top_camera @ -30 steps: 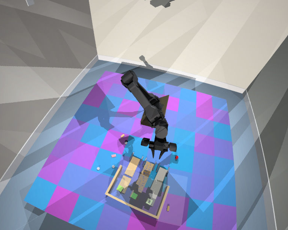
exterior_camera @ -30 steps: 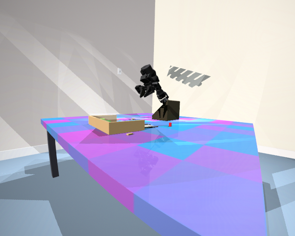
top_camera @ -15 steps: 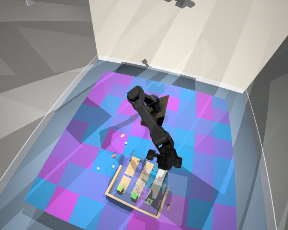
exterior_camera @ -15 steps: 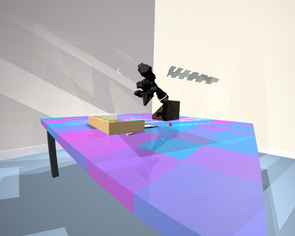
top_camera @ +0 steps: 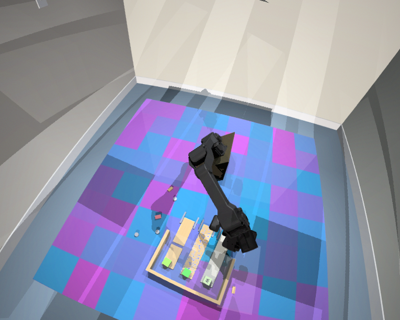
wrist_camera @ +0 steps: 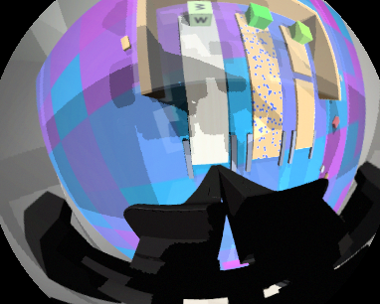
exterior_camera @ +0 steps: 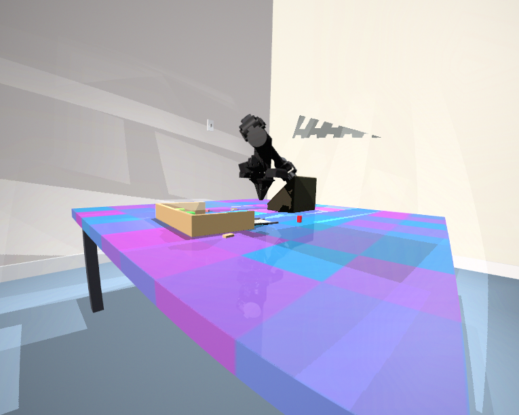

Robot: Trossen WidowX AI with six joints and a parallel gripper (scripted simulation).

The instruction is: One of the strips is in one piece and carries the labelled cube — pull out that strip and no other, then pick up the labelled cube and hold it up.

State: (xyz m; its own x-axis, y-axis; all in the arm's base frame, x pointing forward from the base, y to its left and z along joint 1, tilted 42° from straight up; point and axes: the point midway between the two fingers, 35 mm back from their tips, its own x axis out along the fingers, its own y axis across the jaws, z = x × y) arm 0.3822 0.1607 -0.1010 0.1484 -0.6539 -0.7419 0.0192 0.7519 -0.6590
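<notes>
Now: gripper tip 130 mm past the red cylinder, 60 mm to the right of it and 60 mm above it. Round my gripper tip: pink block (340 mm to the right, 70 mm below, 30 mm ahead); then labelled cube (200 mm ahead, 60 mm below, 10 mm to the right); then white strip (90 mm ahead, 70 mm below, 10 mm to the right).
</notes>
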